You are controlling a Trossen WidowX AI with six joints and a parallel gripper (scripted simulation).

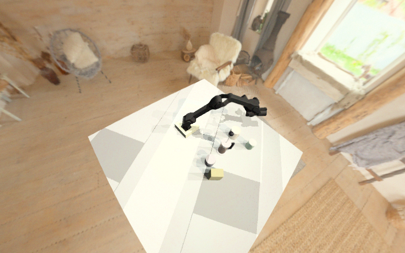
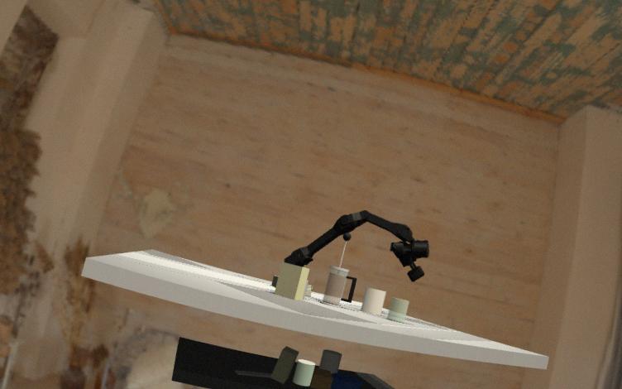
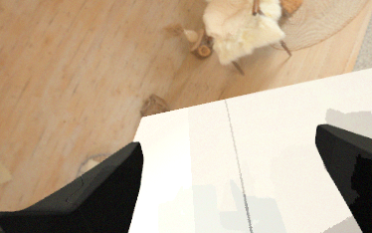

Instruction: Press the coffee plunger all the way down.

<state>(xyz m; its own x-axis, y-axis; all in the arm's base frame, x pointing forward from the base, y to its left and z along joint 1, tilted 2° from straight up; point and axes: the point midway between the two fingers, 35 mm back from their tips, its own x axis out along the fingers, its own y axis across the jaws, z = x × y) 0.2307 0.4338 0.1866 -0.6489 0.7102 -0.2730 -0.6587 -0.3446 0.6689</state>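
My gripper tip is now 140 mm short of the glass coffee press, 370 mm to the left of it and 90 mm above it. The rest, counted from my gripper tip: grey cylinder: 120 mm ahead, 520 mm to the right, 180 mm below.
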